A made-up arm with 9 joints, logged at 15 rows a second.
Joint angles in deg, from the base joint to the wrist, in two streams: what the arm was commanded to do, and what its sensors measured. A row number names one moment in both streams.
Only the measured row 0 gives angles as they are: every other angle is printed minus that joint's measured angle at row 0.
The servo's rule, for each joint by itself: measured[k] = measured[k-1] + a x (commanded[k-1-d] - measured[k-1]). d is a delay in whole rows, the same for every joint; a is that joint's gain. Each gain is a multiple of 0.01, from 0.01 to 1. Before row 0 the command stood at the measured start. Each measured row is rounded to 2 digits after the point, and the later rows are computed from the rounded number. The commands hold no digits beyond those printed.
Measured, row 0:
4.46 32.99 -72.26 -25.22 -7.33 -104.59 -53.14 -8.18 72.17
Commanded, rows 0 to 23:
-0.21 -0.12 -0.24 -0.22 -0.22 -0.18 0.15 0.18 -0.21
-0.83 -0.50 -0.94 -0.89 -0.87 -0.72 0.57 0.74 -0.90
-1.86 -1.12 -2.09 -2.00 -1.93 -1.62 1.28 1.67 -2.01
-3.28 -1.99 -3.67 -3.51 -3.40 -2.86 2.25 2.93 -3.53
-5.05 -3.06 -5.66 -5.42 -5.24 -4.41 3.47 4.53 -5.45
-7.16 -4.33 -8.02 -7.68 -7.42 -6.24 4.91 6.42 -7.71
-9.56 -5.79 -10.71 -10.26 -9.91 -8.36 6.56 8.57 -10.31
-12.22 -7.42 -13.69 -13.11 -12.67 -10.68 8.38 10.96 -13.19
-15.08 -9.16 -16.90 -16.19 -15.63 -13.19 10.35 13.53 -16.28
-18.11 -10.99 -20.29 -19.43 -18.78 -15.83 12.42 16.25 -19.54
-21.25 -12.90 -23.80 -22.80 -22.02 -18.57 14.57 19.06 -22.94
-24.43 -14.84 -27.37 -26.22 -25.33 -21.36 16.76 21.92 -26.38
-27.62 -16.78 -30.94 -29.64 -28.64 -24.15 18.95 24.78 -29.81
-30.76 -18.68 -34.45 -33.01 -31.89 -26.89 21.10 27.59 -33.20
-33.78 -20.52 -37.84 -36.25 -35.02 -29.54 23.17 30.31 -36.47
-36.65 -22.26 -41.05 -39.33 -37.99 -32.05 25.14 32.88 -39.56
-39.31 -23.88 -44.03 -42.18 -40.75 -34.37 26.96 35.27 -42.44
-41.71 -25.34 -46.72 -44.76 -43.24 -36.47 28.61 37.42 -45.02
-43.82 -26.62 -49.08 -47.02 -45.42 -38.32 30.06 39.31 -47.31
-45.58 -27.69 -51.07 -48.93 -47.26 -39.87 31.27 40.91 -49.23
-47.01 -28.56 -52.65 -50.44 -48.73 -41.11 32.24 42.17 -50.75
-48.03 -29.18 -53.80 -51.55 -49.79 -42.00 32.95 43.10 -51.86
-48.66 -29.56 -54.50 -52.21 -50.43 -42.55 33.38 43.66 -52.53
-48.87 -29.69 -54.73 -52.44 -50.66 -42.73 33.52 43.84 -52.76
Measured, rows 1 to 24:
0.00 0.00 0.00 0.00 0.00 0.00 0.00 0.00 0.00
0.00 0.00 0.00 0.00 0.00 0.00 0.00 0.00 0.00
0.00 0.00 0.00 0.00 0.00 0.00 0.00 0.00 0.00
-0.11 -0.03 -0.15 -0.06 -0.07 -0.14 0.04 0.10 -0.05
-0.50 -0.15 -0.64 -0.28 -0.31 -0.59 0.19 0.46 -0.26
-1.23 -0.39 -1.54 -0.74 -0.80 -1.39 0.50 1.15 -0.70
-2.34 -0.79 -2.86 -1.49 -1.58 -2.54 0.99 2.16 -1.41
-3.80 -1.36 -4.60 -2.55 -2.68 -4.00 1.68 3.51 -2.42
-5.61 -2.10 -6.72 -3.94 -4.10 -5.75 2.58 5.17 -3.74
-7.74 -3.02 -9.19 -5.65 -5.84 -7.79 3.69 7.11 -5.38
-10.16 -4.12 -11.98 -7.66 -7.89 -10.04 5.00 9.30 -7.33
-12.82 -5.38 -15.03 -9.96 -10.21 -12.50 6.50 11.71 -9.57
-15.68 -6.78 -18.29 -12.52 -12.78 -15.10 8.16 14.30 -12.06
-18.69 -8.31 -21.71 -15.30 -15.55 -17.81 9.95 17.01 -14.78
-21.79 -9.94 -25.22 -18.25 -18.48 -20.58 11.86 19.81 -17.68
-24.94 -11.65 -28.77 -21.33 -21.53 -23.36 13.85 22.64 -20.71
-28.08 -13.41 -32.29 -24.48 -24.64 -26.11 15.88 25.46 -23.83
-31.16 -15.19 -35.73 -27.66 -27.75 -28.79 17.92 28.22 -26.99
-34.12 -16.96 -39.03 -30.81 -30.82 -31.33 19.94 30.88 -30.13
-36.92 -18.69 -42.13 -33.88 -33.80 -33.70 21.91 33.38 -33.21
-39.51 -20.35 -44.98 -36.82 -36.63 -35.86 23.79 35.68 -36.16
-41.84 -21.92 -47.52 -39.57 -39.27 -37.78 25.55 37.75 -38.95
-43.86 -23.36 -49.72 -42.10 -41.67 -39.41 27.15 39.55 -41.52
-45.56 -24.66 -51.54 -44.35 -43.79 -40.74 28.58 41.04 -43.83
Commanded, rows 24 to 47:
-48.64 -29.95 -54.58 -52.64 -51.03 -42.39 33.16 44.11 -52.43
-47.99 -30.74 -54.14 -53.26 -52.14 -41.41 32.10 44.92 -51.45
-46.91 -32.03 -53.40 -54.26 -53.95 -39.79 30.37 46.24 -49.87
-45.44 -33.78 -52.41 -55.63 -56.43 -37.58 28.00 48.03 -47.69
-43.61 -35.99 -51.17 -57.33 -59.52 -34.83 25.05 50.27 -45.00
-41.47 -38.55 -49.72 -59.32 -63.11 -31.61 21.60 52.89 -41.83
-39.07 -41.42 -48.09 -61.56 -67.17 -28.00 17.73 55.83 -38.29
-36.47 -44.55 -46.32 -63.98 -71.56 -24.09 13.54 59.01 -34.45
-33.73 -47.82 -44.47 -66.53 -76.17 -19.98 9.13 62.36 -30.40
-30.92 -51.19 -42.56 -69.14 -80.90 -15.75 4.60 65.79 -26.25
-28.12 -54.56 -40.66 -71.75 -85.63 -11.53 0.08 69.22 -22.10
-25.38 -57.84 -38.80 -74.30 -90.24 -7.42 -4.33 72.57 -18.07
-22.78 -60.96 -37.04 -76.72 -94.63 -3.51 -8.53 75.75 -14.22
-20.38 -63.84 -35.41 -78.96 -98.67 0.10 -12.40 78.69 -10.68
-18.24 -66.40 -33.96 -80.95 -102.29 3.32 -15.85 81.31 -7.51
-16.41 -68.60 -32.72 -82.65 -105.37 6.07 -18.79 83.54 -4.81
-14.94 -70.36 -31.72 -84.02 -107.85 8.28 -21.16 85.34 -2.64
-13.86 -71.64 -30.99 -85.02 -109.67 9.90 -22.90 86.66 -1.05
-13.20 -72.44 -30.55 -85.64 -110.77 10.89 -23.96 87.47 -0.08
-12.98 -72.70 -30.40 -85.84 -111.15 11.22 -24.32 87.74 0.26
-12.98 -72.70 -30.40 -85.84 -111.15 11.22 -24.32 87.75 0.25
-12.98 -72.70 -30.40 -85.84 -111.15 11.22 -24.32 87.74 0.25
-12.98 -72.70 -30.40 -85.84 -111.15 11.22 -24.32 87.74 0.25
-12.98 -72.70 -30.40 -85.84 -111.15 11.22 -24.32 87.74 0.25
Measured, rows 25 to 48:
-46.89 -25.79 -52.94 -46.29 -45.59 -41.72 29.80 42.21 -45.84
-47.85 -26.73 -53.91 -47.89 -47.04 -42.37 30.80 43.04 -47.51
-48.40 -27.47 -54.42 -49.12 -48.13 -42.65 31.56 43.50 -48.82
-48.53 -28.09 -54.52 -50.07 -49.00 -42.45 32.01 43.85 -49.72
-48.24 -28.75 -54.28 -50.93 -49.94 -41.64 32.04 44.46 -50.15
-47.52 -29.57 -53.73 -51.83 -51.14 -40.20 31.57 45.47 -50.08
-46.40 -30.62 -52.91 -52.86 -52.73 -38.16 30.57 46.93 -49.48
-44.89 -31.96 -51.83 -54.07 -54.77 -35.56 29.02 48.83 -48.36
-43.04 -33.61 -50.52 -55.49 -57.27 -32.48 26.94 51.14 -46.73
-40.90 -35.56 -49.01 -57.13 -60.24 -28.99 24.36 53.81 -44.62
-38.51 -37.81 -47.34 -58.98 -63.64 -25.17 21.33 56.77 -42.08
-35.93 -40.31 -45.56 -61.02 -67.40 -21.12 17.91 59.96 -39.16
-33.22 -43.03 -43.70 -63.21 -71.45 -16.93 14.18 63.28 -35.93
-30.47 -45.91 -41.82 -65.52 -75.70 -12.72 10.23 66.67 -32.47
-27.72 -48.89 -39.95 -67.89 -80.06 -8.59 6.15 70.03 -28.87
-25.05 -51.91 -38.15 -70.27 -84.43 -4.63 2.04 73.29 -25.21
-22.53 -54.89 -36.45 -72.62 -88.70 -0.94 -2.00 76.37 -21.58
-20.21 -57.77 -34.91 -74.87 -92.78 2.38 -5.88 79.19 -18.06
-18.16 -60.48 -33.55 -76.97 -96.56 5.26 -9.49 81.67 -14.75
-16.42 -62.95 -32.42 -78.87 -99.95 7.62 -12.76 83.76 -11.72
-15.04 -65.12 -31.53 -80.53 -102.87 9.40 -15.60 85.41 -9.05
-14.05 -66.95 -30.92 -81.91 -105.24 10.56 -17.94 86.58 -6.81
-13.47 -68.39 -30.60 -82.97 -107.01 11.07 -19.73 87.24 -5.04
-13.21 -69.47 -30.48 -83.74 -108.25 11.19 -21.02 87.53 -3.72

